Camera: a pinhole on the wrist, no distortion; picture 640 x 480 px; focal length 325.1 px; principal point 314.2 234.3 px. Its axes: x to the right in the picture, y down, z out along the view. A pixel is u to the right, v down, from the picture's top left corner.
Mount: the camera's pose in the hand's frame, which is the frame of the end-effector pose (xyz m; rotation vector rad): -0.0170 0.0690 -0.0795 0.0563 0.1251 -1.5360
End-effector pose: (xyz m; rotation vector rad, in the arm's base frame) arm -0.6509 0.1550 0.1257 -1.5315 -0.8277 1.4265
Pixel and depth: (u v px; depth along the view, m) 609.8 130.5 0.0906
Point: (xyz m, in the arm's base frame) -0.6558 0.1298 0.1641
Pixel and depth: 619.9 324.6 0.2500
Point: -0.7624 0.3173 0.2730
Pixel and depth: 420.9 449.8 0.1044
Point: -0.6628 0.1993 0.0789
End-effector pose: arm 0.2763 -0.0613 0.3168 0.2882 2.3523 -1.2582
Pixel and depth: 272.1 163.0 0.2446
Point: 0.4057 -0.1600 0.2132
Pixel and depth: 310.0 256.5 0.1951
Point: 0.3242 -0.1278 0.2234
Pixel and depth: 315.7 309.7 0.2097
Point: 0.2949 -0.1415 0.2028
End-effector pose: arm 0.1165 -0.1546 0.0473 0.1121 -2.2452 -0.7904
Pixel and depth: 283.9 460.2 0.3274
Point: -0.1964 -0.0454 0.0981
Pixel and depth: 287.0 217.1 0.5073
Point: -0.1501 0.1119 -0.1670
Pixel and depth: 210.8 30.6 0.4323
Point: 0.0805 0.2372 -0.2399
